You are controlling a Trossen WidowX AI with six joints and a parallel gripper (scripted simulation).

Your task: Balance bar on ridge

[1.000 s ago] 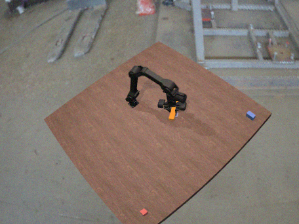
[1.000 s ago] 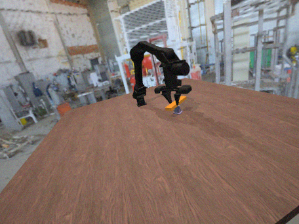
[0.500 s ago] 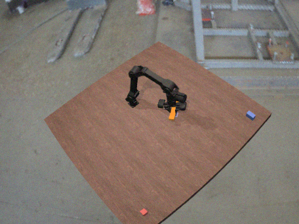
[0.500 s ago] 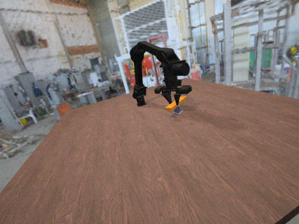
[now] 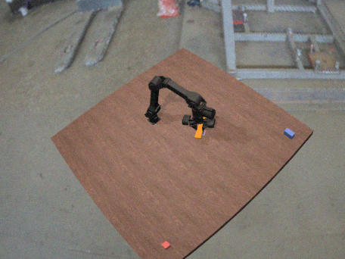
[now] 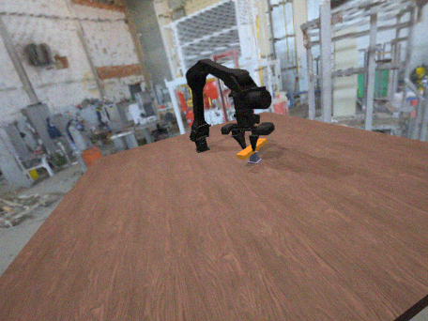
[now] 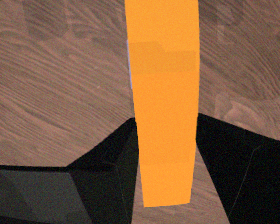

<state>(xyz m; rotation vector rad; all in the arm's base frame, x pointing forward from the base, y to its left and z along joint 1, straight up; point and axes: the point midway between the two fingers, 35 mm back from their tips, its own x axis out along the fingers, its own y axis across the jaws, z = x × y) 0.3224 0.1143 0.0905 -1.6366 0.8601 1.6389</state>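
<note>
The bar lies 2 cm to the left of my gripper tip and 2 cm behind it. The rest, counted from my gripper tip: small red block 61 cm to the right, 42 cm ahead, 4 cm below; then small blue block 42 cm ahead, 39 cm to the left, 4 cm below.
</note>
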